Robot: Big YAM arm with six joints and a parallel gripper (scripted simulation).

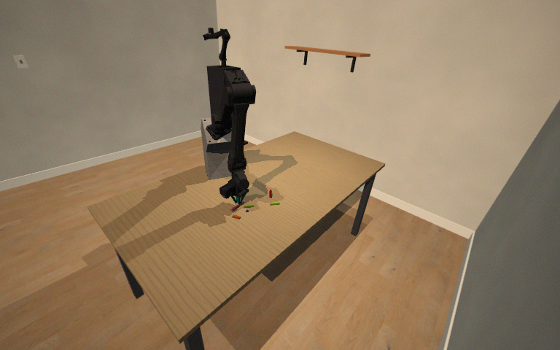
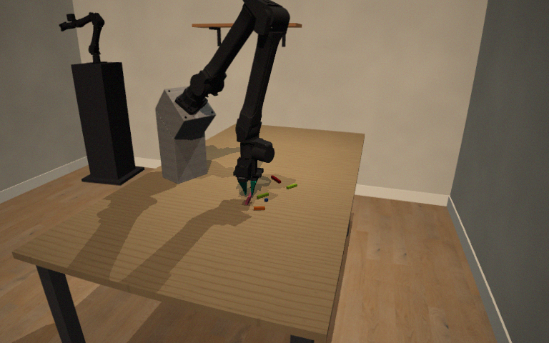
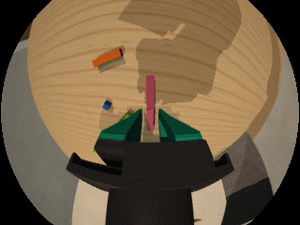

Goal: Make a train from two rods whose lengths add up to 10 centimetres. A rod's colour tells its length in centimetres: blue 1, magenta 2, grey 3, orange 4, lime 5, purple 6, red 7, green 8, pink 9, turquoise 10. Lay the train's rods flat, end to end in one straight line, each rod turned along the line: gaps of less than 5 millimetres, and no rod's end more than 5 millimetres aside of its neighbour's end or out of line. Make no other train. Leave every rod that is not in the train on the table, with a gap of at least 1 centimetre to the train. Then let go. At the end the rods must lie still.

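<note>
Now: the pink rod 20 mm below my hand. The rest, counted from my hand: orange rod 70 mm to the right, 60 mm ahead, 20 mm below; then blue rod 70 mm ahead, 20 mm below; then red rod 210 mm to the left, 70 mm ahead, 20 mm below.
</note>
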